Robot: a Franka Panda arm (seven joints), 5 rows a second.
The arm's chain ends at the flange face. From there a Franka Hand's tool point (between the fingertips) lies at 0.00 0.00 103.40 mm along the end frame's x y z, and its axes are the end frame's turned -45 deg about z.
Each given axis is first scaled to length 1.
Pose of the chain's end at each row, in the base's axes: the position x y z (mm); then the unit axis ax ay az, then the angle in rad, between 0 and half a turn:
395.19 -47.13 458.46 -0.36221 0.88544 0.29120 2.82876
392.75 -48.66 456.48 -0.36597 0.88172 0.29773 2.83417
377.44 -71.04 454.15 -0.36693 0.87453 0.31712 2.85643
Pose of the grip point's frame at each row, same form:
402.08 16.42 377.19 -0.68782 0.69389 0.21313 2.62797
398.33 15.81 375.83 -0.69021 0.68921 0.22046 2.62787
379.30 -4.17 375.30 -0.68896 0.68269 0.24345 2.63333

